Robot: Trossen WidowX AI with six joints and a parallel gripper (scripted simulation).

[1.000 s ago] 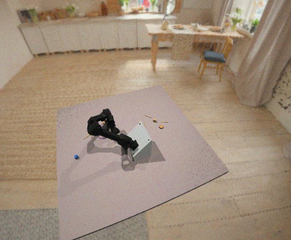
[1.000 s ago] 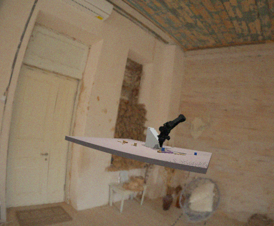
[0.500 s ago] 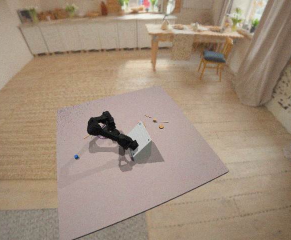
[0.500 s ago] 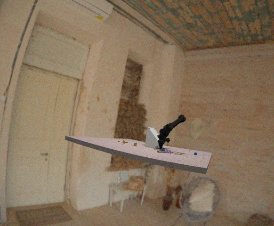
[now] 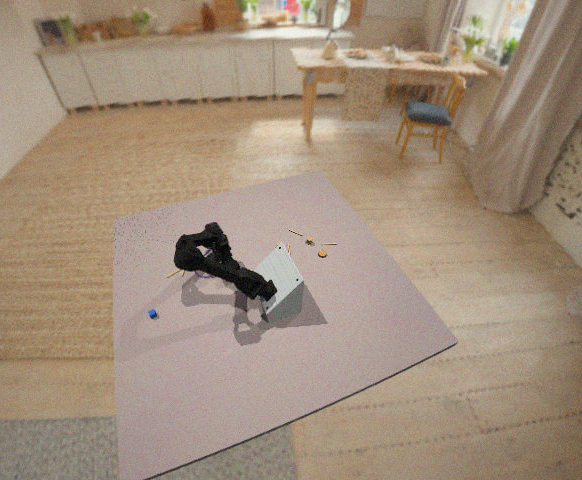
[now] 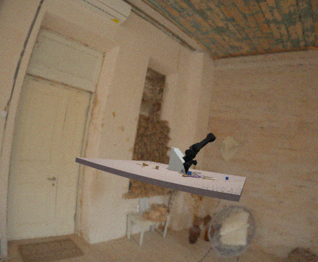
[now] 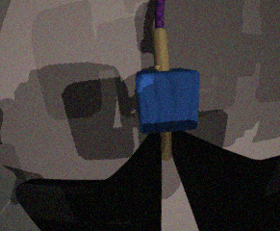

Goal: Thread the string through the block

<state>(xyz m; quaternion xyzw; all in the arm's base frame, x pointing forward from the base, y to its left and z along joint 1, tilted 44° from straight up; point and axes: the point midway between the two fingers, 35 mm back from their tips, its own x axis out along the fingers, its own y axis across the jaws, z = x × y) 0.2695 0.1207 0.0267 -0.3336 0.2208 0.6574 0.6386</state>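
Right now the blue cube is 30 mm to the left of my gripper tip and 10 mm above it. The rest, counted from my gripper tip: round wooden button (180 mm ahead, 40 mm to the left); thin wooden stick (40 mm to the left, 10 mm behind).
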